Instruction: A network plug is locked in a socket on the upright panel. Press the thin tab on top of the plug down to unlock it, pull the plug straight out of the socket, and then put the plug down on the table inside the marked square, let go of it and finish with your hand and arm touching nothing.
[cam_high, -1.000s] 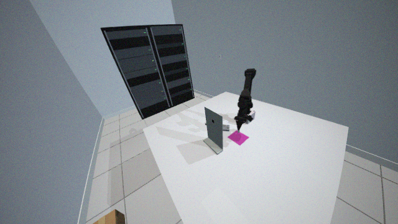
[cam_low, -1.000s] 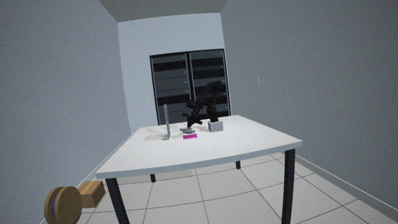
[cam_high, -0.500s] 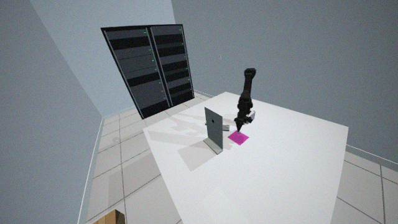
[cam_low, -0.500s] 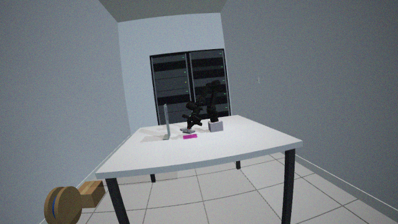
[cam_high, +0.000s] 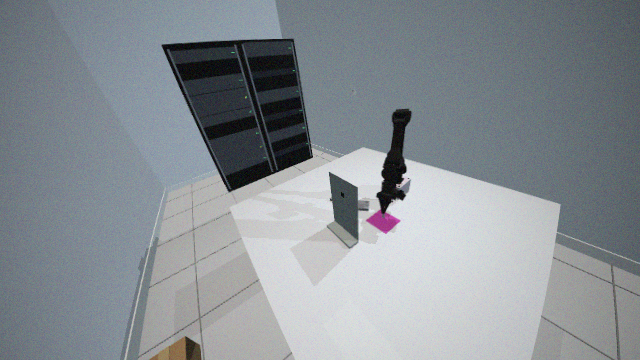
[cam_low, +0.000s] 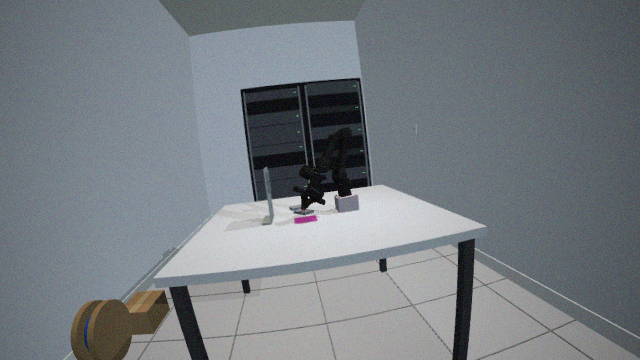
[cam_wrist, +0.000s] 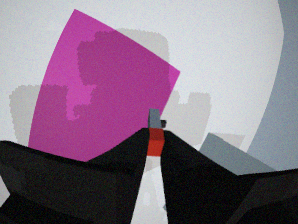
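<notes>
My gripper tip is now 5 cm above the magenta marked square and 1 cm past it. Round my gripper tip: network plug: right at my gripper tip; upright grey panel: 16 cm ahead, 11 cm to the right, 8 cm above.
</notes>
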